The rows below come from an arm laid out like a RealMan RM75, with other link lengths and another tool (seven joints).
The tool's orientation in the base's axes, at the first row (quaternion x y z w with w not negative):
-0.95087, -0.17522, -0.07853, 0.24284
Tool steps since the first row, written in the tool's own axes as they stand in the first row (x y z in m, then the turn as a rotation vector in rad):
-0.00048, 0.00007, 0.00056, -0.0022, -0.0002, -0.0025
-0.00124, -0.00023, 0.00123, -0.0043, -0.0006, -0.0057
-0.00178, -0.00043, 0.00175, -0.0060, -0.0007, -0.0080
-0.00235, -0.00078, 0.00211, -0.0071, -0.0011, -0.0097
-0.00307, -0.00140, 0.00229, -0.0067, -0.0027, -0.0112
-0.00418, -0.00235, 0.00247, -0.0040, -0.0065, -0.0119
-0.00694, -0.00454, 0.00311, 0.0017, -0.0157, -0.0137
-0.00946, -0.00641, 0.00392, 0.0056, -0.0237, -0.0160
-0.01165, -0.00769, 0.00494, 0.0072, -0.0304, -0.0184
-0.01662, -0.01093, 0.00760, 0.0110, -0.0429, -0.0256
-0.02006, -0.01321, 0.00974, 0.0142, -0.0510, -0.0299
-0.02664, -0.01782, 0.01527, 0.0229, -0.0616, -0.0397
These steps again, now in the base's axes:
-0.00038, 0.00007, -0.00063, -0.0023, -0.0017, 0.0017
-0.00115, 0.00042, -0.00126, -0.0046, -0.0036, 0.0042
-0.00170, 0.00068, -0.00175, -0.0063, -0.0051, 0.0059
-0.00233, 0.00098, -0.00205, -0.0076, -0.0059, 0.0072
-0.00322, 0.00136, -0.00210, -0.0079, -0.0052, 0.0093
-0.00459, 0.00190, -0.00211, -0.0069, -0.0017, 0.0122
-0.00791, 0.00320, -0.00236, -0.0051, 0.0067, 0.0191
-0.01089, 0.00439, -0.00284, -0.0046, 0.0133, 0.0255
-0.01333, 0.00529, -0.00369, -0.0058, 0.0181, 0.0309
-0.01897, 0.00778, -0.00576, -0.0074, 0.0259, 0.0435
-0.02286, 0.00969, -0.00744, -0.0077, 0.0314, 0.0515
-0.03031, 0.01424, -0.01179, -0.0042, 0.0379, 0.0666

